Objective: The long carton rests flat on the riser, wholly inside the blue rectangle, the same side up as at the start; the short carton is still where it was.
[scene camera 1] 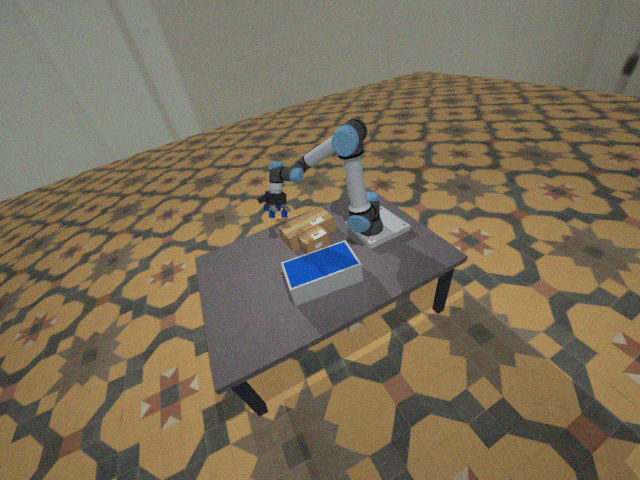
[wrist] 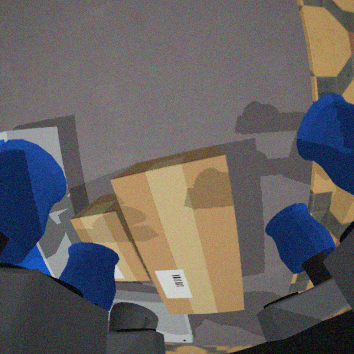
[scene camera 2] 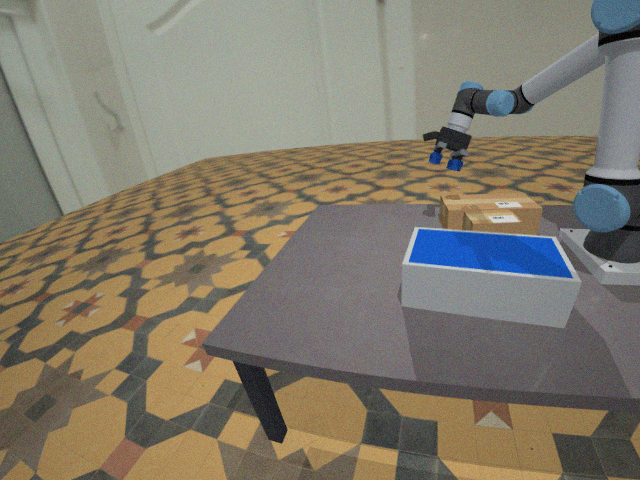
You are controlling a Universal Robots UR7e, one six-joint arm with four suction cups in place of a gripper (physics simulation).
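Where they show: hand at its tool point: (scene camera 1: 275, 213) (wrist: 190, 207) (scene camera 2: 442, 166); arm's base at its link origin: (scene camera 1: 370, 228) (wrist: 134, 314) (scene camera 2: 612, 250).
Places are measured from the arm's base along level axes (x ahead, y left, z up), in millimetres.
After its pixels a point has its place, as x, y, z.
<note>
The long carton (scene camera 1: 293, 228) {434, -140, 68} (scene camera 2: 478, 203) {383, -141, 66} (wrist: 175, 225) {416, -146, 68} lies flat on the table, label side up, beside the riser. The short carton (scene camera 1: 308, 244) {390, 37, 61} (scene camera 2: 498, 226) {329, 19, 56} (wrist: 107, 235) {383, -33, 68} lies close along its side, between it and the riser; whether they touch I cannot tell. The pale grey riser (scene camera 1: 330, 285) {367, 330, 20} (scene camera 2: 480, 297) {383, 331, 22} (wrist: 47, 137) {540, 134, -4} has the blue rectangle (scene camera 1: 315, 266) {405, 242, 86} (scene camera 2: 480, 253) {391, 251, 87} (wrist: 36, 262) {275, 173, 87} on its top, with no carton on it. My gripper (scene camera 1: 277, 213) {511, -172, 187} (scene camera 2: 445, 161) {511, -172, 187} (wrist: 190, 215) {511, -172, 187} is open: its four blue cups hold nothing and hang in the air above the long carton's far end.
The dark table (scene camera 1: 248, 310) {786, 264, -34} (scene camera 2: 330, 310) {719, 398, -34} (wrist: 150, 60) {666, -88, -34} carries everything. The arm's white base plate (scene camera 1: 397, 227) {-140, 73, 2} (scene camera 2: 576, 248) {88, -21, -14} (wrist: 177, 320) {0, -137, -6} is beside the cartons and riser. A table edge shows at the right of the wrist view, with patterned floor beyond.
</note>
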